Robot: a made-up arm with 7 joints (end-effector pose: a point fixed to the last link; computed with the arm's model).
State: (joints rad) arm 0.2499 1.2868 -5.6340 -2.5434 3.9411 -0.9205 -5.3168
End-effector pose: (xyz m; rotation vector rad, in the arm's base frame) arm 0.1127 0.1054 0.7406 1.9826 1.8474 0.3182
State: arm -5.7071 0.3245 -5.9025 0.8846 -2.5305 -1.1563 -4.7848
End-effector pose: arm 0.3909 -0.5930 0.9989 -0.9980 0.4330 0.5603
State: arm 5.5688 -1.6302 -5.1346 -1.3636 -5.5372 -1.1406 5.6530
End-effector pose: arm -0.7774 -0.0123 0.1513 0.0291 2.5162 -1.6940
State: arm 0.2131 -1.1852 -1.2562 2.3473 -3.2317 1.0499 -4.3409
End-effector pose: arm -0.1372 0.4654 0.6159 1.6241 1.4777 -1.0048
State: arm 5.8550 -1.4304 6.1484 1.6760 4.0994 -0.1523 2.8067
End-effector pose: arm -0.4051 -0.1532 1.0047 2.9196 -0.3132 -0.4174
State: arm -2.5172 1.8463 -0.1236 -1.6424 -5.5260 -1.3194 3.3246
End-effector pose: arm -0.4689 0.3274 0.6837 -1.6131 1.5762 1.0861
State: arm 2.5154 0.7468 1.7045 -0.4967 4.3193 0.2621 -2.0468
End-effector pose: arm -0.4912 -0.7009 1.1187 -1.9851 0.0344 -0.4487
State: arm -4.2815 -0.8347 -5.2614 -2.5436 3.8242 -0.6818 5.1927
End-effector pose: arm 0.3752 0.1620 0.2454 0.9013 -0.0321 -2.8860
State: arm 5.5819 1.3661 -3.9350 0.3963 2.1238 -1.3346 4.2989
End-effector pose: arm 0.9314 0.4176 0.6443 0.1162 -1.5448 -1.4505
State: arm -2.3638 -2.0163 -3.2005 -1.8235 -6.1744 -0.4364 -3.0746
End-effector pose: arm 0.4018 -0.4341 0.6719 1.3703 2.5665 -0.1001
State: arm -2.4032 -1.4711 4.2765 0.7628 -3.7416 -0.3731 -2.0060
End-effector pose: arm 0.4940 -0.9685 0.2311 -0.2465 -1.4940 -2.6205
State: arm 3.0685 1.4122 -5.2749 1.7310 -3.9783 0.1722 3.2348
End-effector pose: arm -0.5986 0.5048 0.1281 1.0239 0.5486 -0.6985
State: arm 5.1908 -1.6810 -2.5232 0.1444 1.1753 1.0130 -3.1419
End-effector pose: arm -0.6651 -0.9122 0.1869 -1.0368 1.3848 -0.9189
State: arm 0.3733 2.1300 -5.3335 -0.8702 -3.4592 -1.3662 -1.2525
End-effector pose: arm 0.9602 -0.1301 -0.0931 -0.1567 -0.4953 -0.8961
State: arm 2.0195 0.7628 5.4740 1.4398 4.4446 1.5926 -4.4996
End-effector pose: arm 0.0813 -0.7440 0.6936 -2.7550 -0.5352 1.1778
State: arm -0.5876 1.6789 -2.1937 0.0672 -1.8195 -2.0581 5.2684
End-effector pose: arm 0.7368 0.6347 0.1414 0.2036 0.9904 -0.1559
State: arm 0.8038 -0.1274 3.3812 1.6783 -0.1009 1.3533 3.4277
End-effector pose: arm -0.2790 0.4303 0.6696 0.0401 0.0792 2.3623
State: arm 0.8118 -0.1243 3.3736 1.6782 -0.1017 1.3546 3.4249
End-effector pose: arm -0.2779 0.4298 0.6711 0.0436 0.0804 2.3590
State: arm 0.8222 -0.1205 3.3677 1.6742 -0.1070 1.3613 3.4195
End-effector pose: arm -0.2757 0.4299 0.6747 0.0497 0.0865 2.3483
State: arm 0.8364 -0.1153 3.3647 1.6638 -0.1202 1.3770 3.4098
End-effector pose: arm -0.2716 0.4308 0.6821 0.0607 0.1011 2.3257
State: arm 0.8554 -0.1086 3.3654 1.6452 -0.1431 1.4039 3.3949
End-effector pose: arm -0.2651 0.4329 0.6942 0.0778 0.1258 2.2889
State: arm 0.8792 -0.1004 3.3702 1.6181 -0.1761 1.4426 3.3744
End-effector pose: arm -0.2557 0.4356 0.7112 0.1011 0.1609 2.2382
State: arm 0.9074 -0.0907 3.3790 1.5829 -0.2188 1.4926 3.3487
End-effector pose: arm -0.2436 0.4383 0.7333 0.1303 0.2055 2.1766
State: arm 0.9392 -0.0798 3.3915 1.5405 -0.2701 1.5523 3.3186
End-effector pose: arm -0.2287 0.4402 0.7598 0.1651 0.2574 2.1079
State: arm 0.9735 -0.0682 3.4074 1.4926 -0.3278 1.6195 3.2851
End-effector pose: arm -0.2114 0.4407 0.7900 0.2034 0.3137 2.0367
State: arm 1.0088 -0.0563 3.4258 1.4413 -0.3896 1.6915 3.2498
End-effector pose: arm -0.1922 0.4389 0.8224 0.2434 0.3714 1.9685
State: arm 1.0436 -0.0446 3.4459 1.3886 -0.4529 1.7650 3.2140
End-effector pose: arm -0.1719 0.4345 0.8555 0.2833 0.4270 1.9071
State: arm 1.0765 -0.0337 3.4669 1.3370 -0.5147 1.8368 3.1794
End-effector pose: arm -0.1517 0.4276 0.8877 0.3205 0.4774 1.8552
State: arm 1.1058 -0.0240 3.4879 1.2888 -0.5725 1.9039 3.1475
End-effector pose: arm -0.1325 0.4188 0.9172 0.3532 0.5210 1.8143
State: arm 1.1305 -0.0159 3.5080 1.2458 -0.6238 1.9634 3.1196
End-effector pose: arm -0.1154 0.4091 0.9428 0.3804 0.5562 1.7841
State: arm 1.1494 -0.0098 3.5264 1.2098 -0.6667 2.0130 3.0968
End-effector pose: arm -0.1013 0.3998 0.9635 0.4013 0.5832 1.7635
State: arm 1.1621 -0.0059 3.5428 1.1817 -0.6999 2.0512 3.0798
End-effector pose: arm -0.0905 0.3922 0.9791 0.4164 0.6023 1.7502
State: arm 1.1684 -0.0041 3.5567 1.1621 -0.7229 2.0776 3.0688
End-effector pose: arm -0.0833 0.3870 0.9893 0.4258 0.6147 1.7428
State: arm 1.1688 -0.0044 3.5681 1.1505 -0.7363 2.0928 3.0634
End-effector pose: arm -0.0794 0.3846 0.9948 0.4304 0.6219 1.7395
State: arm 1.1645 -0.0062 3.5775 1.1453 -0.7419 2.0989 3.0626
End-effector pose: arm -0.0782 0.3845 0.9966 0.4316 0.6249 1.7389
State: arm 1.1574 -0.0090 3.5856 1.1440 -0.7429 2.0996 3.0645
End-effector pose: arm -0.0786 0.3859 0.9961 0.4307 0.6258 1.7400
